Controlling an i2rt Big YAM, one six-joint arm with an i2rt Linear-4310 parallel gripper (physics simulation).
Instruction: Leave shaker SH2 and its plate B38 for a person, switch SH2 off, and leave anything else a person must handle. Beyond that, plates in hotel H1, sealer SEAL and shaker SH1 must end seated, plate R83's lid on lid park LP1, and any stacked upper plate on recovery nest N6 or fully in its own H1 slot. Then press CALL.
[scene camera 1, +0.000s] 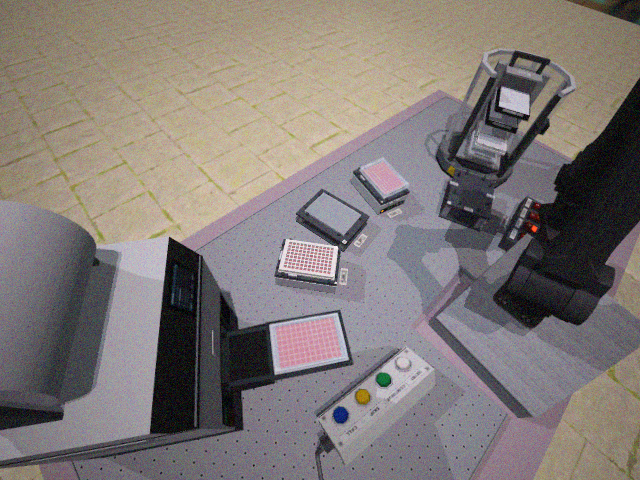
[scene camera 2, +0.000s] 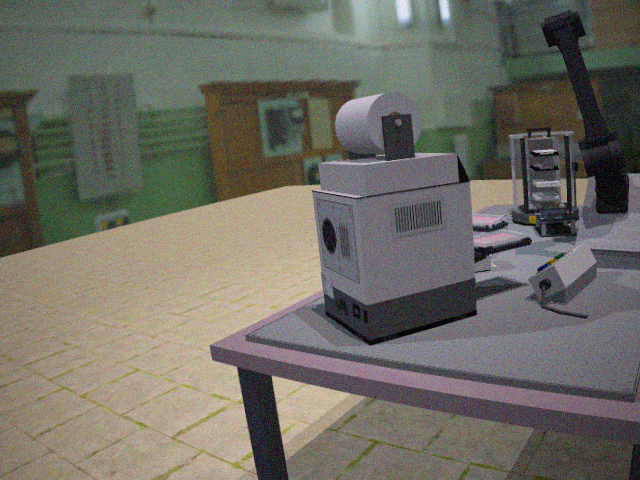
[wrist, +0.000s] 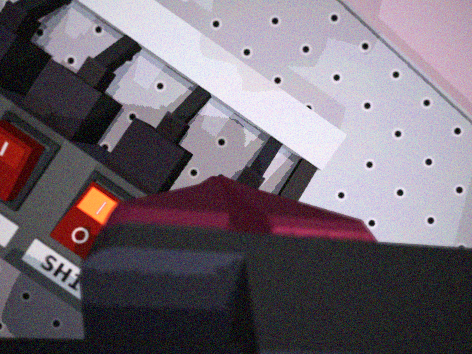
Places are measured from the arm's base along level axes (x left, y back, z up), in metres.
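Pixels of known places: gripper, between the fingertips: (wrist: 216, 191); arm's base, origin of its link: (scene camera 1: 532, 290) (scene camera 2: 613, 194).
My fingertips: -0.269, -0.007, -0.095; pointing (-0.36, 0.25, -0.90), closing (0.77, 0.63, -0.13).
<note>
Ahead of a thing's pixels: the offset from my fingertips to its top centre, as dx, dy, dz.
In the wrist view my gripper (wrist: 216, 191) is shut and empty, its maroon fingertips low over the switch panel {-0.061, -0.024, -0.016} (wrist: 73, 168) (scene camera 1: 525, 221). A red rocker switch {-0.031, -0.053, -0.016} (wrist: 88, 219) shows at the left, its upper half lit orange, above a label ending "H1". My fingers hide whatever switch lies to its right. Black plugs {-0.037, -0.016, -0.032} (wrist: 147, 154) sit just beyond the fingertips. On the table, a pink plate {+0.172, -0.431, +0.009} (scene camera 1: 383, 177) sits on a dark base. A grey-topped dark plate {+0.363, -0.438, -0.024} (scene camera 1: 332, 216) and a white grid plate {+0.512, -0.362, +0.000} (scene camera 1: 309, 259) lie beside it.
The sealer {+0.872, -0.341, +0.387} (scene camera 1: 137, 333) (scene camera 2: 394, 248) holds a pink plate {+0.645, -0.209, +0.057} (scene camera 1: 308, 342) on its drawer. The plate hotel (scene camera 1: 499, 110) (scene camera 2: 539, 176) stands at the far corner. A button box {+0.602, -0.054, +0.015} (scene camera 1: 375, 400) (scene camera 2: 549, 283) has blue, yellow, green and white buttons. The arm's dark base (scene camera 1: 532, 288) is at the right.
</note>
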